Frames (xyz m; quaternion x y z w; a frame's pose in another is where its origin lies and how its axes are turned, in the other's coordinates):
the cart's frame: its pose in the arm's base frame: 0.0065 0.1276 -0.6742 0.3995 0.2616 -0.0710 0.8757
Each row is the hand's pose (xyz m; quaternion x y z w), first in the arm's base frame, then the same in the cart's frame.
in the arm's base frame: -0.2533 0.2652 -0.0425 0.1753 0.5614 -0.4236 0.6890
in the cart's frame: -0.5353 0.4242 0.1379 -0.0508 0.1546 -0.5005 0.8503
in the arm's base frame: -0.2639 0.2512 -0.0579 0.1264 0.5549 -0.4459 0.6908
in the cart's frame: -0.5375 0.4011 0.1356 -0.0880 0.1361 -0.5301 0.8323
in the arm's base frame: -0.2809 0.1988 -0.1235 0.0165 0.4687 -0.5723 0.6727
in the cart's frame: -0.5227 0.3168 0.1317 -0.1379 0.0070 -0.6364 0.7589
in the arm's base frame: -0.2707 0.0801 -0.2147 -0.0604 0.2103 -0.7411 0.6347
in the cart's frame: -0.4771 0.1802 0.1736 -0.1275 -0.2823 -0.7038 0.6393
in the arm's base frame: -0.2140 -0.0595 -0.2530 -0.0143 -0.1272 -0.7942 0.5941
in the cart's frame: -0.4208 0.0801 0.2784 -0.0331 -0.5851 -0.6062 0.5376
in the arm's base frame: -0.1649 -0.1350 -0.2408 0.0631 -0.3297 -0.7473 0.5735
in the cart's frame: -0.3916 0.0539 0.3604 0.0450 -0.7328 -0.4655 0.4942
